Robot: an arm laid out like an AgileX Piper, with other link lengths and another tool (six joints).
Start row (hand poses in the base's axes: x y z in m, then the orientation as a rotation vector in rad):
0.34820 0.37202 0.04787 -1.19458 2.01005 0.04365
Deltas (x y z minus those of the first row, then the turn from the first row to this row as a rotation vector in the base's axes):
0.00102 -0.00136 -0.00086 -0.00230 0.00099 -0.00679
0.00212 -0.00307 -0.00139 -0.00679 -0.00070 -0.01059
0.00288 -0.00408 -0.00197 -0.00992 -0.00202 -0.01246
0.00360 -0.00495 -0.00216 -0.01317 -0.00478 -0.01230
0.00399 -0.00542 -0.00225 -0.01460 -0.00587 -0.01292
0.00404 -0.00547 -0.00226 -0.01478 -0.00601 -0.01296
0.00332 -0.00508 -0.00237 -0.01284 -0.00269 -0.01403
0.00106 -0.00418 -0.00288 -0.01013 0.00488 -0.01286
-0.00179 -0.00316 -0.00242 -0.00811 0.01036 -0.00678
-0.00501 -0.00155 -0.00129 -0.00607 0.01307 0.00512
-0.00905 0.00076 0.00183 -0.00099 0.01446 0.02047
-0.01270 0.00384 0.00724 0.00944 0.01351 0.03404
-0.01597 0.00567 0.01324 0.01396 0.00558 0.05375
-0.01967 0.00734 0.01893 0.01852 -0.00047 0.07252
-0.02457 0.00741 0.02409 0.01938 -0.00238 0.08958
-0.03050 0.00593 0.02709 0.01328 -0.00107 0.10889
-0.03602 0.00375 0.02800 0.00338 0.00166 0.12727
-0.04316 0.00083 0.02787 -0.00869 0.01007 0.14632
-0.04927 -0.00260 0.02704 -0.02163 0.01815 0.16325
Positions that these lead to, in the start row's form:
0.34922 0.37066 0.04701 -1.18936 2.01546 0.03857
0.35032 0.36895 0.04648 -1.18799 2.01730 0.03117
0.35108 0.36794 0.04590 -1.18779 2.01800 0.02630
0.35180 0.36707 0.04571 -1.18943 2.01628 0.02146
0.35219 0.36660 0.04562 -1.18948 2.01603 0.01906
0.35224 0.36655 0.04561 -1.18952 2.01597 0.01878
0.35152 0.36694 0.04550 -1.18789 2.01903 0.02219
0.34926 0.36784 0.04499 -1.18888 2.02430 0.03006
0.34641 0.36886 0.04545 -1.19487 2.02501 0.03843
0.34319 0.37047 0.04658 -1.20618 2.01984 0.04805
0.33915 0.37278 0.04970 -1.21875 2.01066 0.06163
0.33550 0.37586 0.05511 -1.22559 1.99912 0.07822
0.33223 0.37769 0.06111 -1.24081 1.97921 0.08765
0.32853 0.37936 0.06680 -1.25529 1.96136 0.09777
0.32363 0.37943 0.07196 -1.27119 1.94891 0.10589
0.31770 0.37795 0.07496 -1.29438 1.93937 0.11021
0.31218 0.37577 0.07587 -1.31935 1.93234 0.11117
0.30504 0.37285 0.07574 -1.34763 1.93002 0.11383
0.29893 0.36942 0.07491 -1.37435 1.92878 0.11437

